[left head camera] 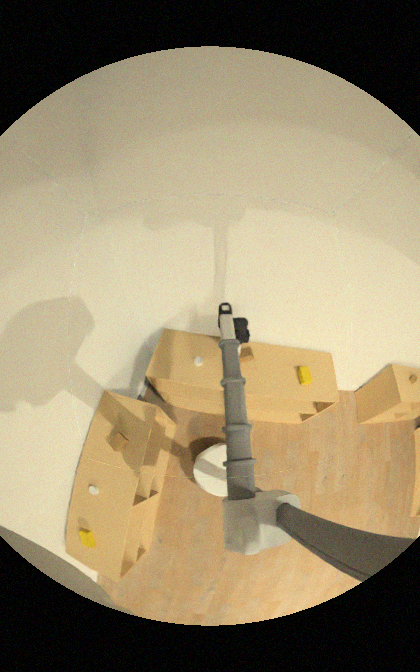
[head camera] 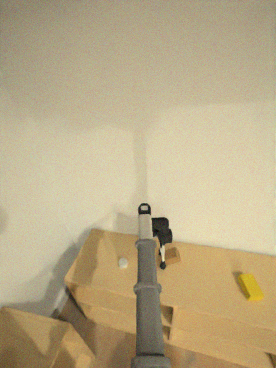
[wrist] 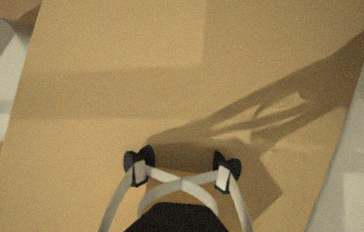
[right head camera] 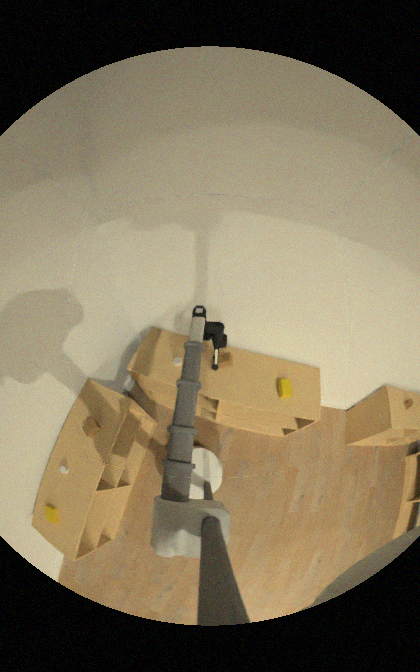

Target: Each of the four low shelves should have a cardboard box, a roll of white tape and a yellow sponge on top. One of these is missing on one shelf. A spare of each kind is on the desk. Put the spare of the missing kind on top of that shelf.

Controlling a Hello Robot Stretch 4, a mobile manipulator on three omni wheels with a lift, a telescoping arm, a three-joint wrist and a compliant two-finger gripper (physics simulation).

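Places are measured from the robot's base along level axes (x ahead, y left, z up), in centimetres.
Where they show: gripper, fingertip midpoint: (head camera: 161, 261) (wrist: 179, 160).
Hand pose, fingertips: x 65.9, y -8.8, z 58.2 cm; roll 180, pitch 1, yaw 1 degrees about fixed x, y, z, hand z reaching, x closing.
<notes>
Each offset is from my fingertips to the top centre of the thing. Level surfaces: height alone.
My gripper (head camera: 162, 265) (right head camera: 215, 367) (wrist: 179, 160) is shut on a brown cardboard box @[dx +0.4, dy -5.1, dz +9.1 cm] (head camera: 173, 256) (left head camera: 247, 354) (right head camera: 226, 359) (wrist: 182, 155), at or just above the top of the middle low shelf @[dz +0.0 cm] (head camera: 210, 272) (left head camera: 270, 365) (right head camera: 250, 372) (wrist: 100, 30). The small gap, if any, is hard to judge. The fingers hide part of the box in the wrist view. On the same shelf stand white tape @[dx -0.9, dy +22.5, dz +2.4 cm] (head camera: 123, 263) (left head camera: 198, 361) (right head camera: 178, 360) to the left and a yellow sponge @[dx -15.4, dy -41.4, dz +4.5 cm] (head camera: 250, 287) (left head camera: 304, 375) (right head camera: 284, 388) to the right. The desk cannot be made out.
The left shelf (left head camera: 107, 515) (right head camera: 75, 492) bears a box (left head camera: 119, 441) (right head camera: 92, 427), tape (left head camera: 93, 489) (right head camera: 64, 469) and a sponge (left head camera: 87, 538) (right head camera: 51, 513). A right shelf (left head camera: 376, 397) (right head camera: 370, 420) bears a box (left head camera: 413, 378) (right head camera: 408, 403). A wall rises behind the middle shelf.
</notes>
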